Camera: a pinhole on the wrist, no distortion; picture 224 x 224 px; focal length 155.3 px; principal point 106.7 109.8 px. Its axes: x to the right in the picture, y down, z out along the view. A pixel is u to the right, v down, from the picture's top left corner.
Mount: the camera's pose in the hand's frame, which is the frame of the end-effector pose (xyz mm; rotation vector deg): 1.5 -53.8 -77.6 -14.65 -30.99 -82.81
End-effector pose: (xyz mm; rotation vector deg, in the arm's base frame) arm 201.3 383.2 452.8 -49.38 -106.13 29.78
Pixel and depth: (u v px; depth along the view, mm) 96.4 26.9 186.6
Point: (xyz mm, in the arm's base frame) 192.3 306.6 324.1
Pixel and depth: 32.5 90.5 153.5
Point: 228.1 399.3 361.7
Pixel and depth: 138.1 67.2 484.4
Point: -46.7 276.3 114.4
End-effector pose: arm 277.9 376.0 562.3 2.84 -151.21 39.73
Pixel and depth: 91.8 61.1 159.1
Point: 329.9 376.0 483.0
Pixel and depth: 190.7 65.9 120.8
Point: 314.5 297.5 525.6
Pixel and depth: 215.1 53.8 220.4
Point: 328.8 204.7 420.7
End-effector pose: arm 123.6 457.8 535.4 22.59 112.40 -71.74
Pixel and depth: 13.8 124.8 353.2
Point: 390.5 497.7 344.0
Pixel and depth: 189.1 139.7 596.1
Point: 364.7 -84.5 408.2
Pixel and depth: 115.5 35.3 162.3
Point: 221.2 428.5 597.3
